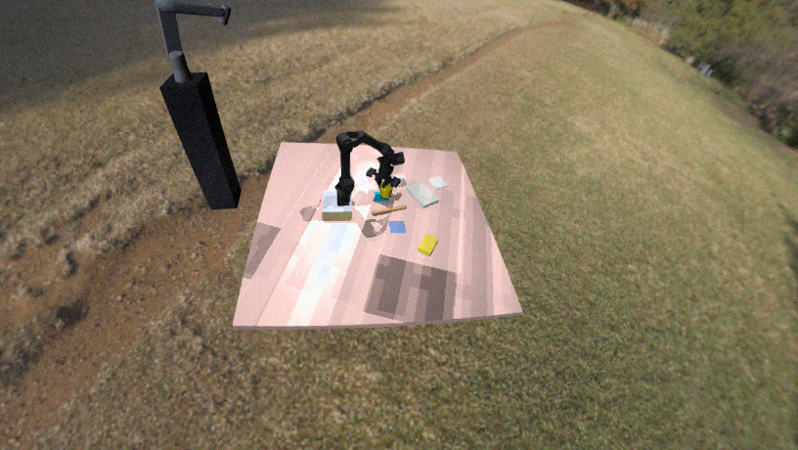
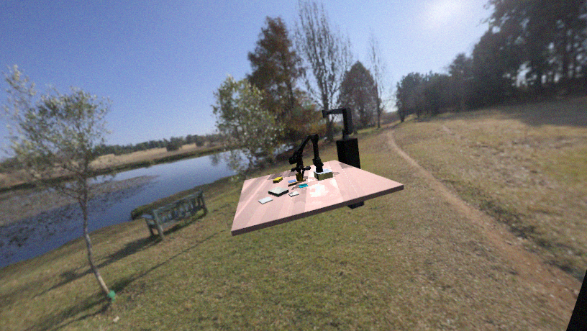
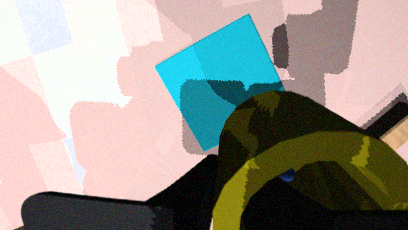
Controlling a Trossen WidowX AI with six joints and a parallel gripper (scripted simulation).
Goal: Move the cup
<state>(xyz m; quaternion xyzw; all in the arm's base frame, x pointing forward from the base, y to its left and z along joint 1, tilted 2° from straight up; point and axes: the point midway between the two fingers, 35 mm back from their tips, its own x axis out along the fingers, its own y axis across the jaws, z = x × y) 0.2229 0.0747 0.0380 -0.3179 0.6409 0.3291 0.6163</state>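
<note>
My gripper tip is 4 cm short of the wooden stick, 10 cm to the left of it and 8 cm above it. From my gripper tip the other things lie so: white block: 26 cm ahead, 1 cm to the left, 7 cm below; then blue pad: 6 cm ahead, 22 cm to the right, 9 cm below; then yellow cup: 2 cm ahead, 2 cm to the right.
</note>
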